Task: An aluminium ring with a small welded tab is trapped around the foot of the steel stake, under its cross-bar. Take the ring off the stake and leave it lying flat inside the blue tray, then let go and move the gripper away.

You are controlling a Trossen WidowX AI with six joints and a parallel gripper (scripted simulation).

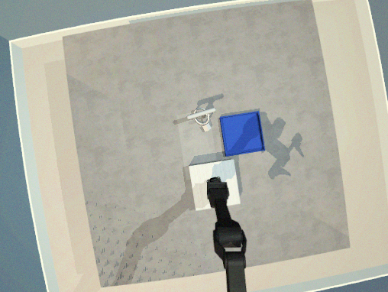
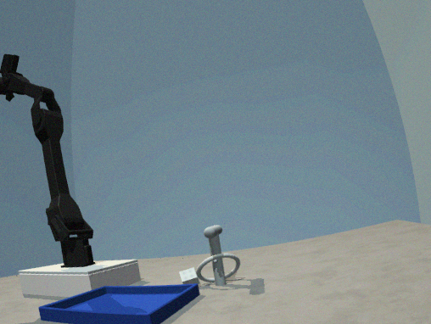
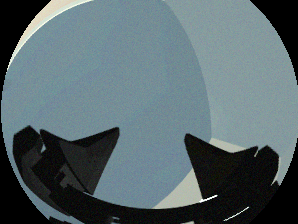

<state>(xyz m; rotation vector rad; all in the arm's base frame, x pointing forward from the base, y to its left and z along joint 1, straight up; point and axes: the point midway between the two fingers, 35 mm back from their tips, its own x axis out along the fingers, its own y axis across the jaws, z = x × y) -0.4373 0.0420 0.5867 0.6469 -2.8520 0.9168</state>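
The aluminium ring is 78 cm ahead of my gripper tip, 62 cm below it and 7 cm to the right of it. Round my gripper tip: blue tray 65 cm ahead, 64 cm below, 24 cm to the right.
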